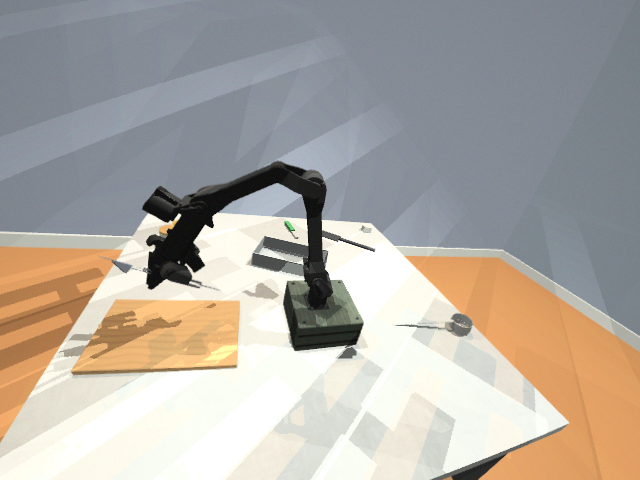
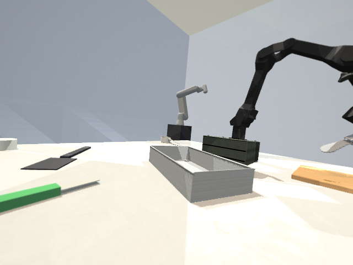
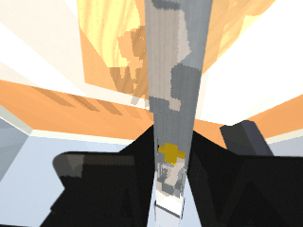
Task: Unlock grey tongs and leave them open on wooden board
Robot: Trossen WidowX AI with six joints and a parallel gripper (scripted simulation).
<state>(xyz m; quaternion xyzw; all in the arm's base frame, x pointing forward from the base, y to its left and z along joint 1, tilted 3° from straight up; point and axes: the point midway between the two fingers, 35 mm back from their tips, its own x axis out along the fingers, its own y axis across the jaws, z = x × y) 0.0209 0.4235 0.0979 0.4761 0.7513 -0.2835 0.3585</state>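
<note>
Now: gripper tip 1 cm short of the yellow lock piece, 2 cm to the left of it and 3 cm below it. Round my gripper tip: grey roasting tin 35 cm ahead, 45 cm to the right, 14 cm below; wooden board 4 cm to the right, 16 cm below; orange disc 68 cm ahead, 3 cm to the left, 16 cm below.
</note>
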